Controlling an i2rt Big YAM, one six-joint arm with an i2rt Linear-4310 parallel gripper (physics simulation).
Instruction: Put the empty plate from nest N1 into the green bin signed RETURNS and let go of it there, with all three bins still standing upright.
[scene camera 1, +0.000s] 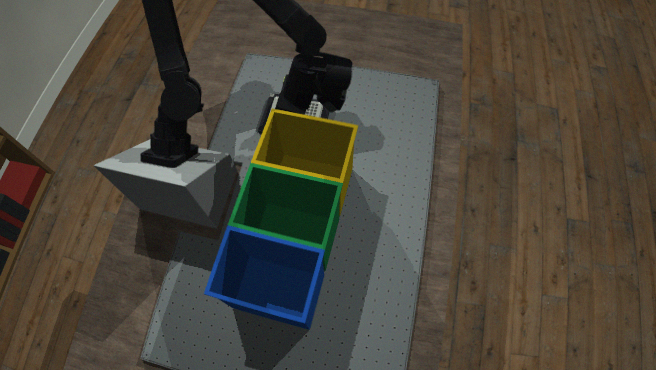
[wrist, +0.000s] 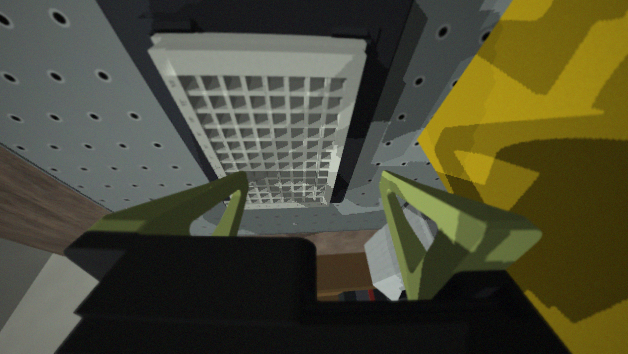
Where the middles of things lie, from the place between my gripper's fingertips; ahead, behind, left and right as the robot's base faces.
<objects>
My gripper is now 20 mm short of the white plate (wrist: 278, 107), 20 mm to the right of it and 10 mm above it. Also, from my hand: green bin (scene camera 1: 295, 207) 90 mm ahead, 280 mm to the right, 60 mm above; yellow bin (scene camera 1: 313, 146) 90 mm ahead, 150 mm to the right, 60 mm above; blue bin (scene camera 1: 281, 280) 80 mm ahead, 410 mm to the right, 60 mm above.
</objects>
